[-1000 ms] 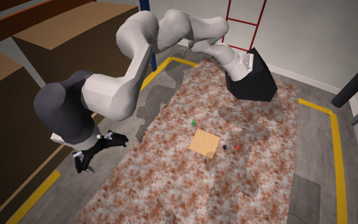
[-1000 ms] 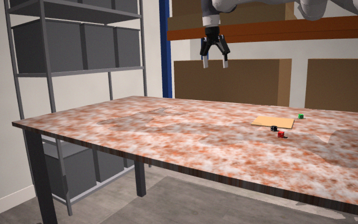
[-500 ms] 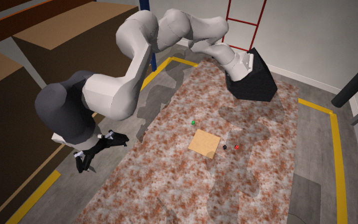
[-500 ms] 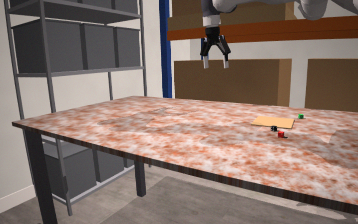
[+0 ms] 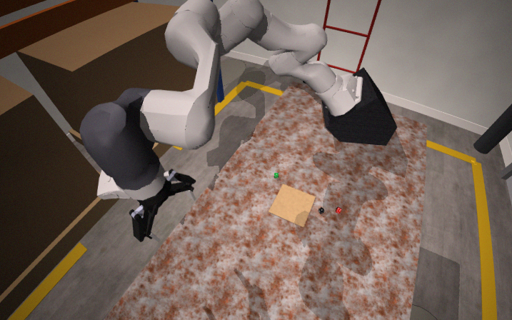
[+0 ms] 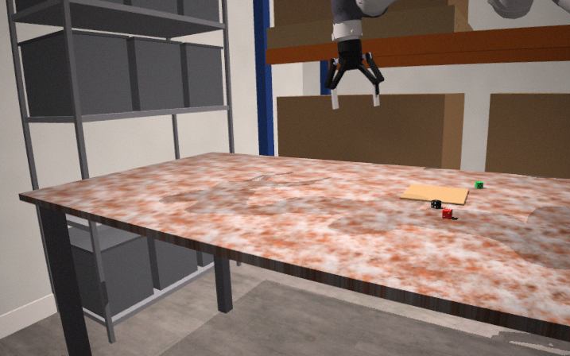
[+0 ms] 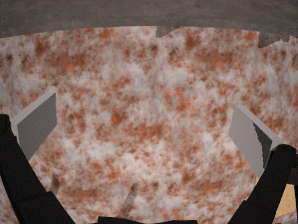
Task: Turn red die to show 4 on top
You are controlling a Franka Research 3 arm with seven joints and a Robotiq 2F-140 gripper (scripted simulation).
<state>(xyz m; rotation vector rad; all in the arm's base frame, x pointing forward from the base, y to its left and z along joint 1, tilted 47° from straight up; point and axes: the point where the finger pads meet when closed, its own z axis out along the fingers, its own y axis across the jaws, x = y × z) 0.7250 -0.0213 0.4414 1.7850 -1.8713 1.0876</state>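
Right now my hand is 390 mm past the green die, 160 mm to the right of it and 200 mm above it. From my hand the other things lie so: red die: 340 mm behind, 440 mm to the left, 200 mm below; then tan mat: 290 mm behind, 270 mm to the left, 200 mm below; then black die: 310 mm behind, 380 mm to the left, 200 mm below.
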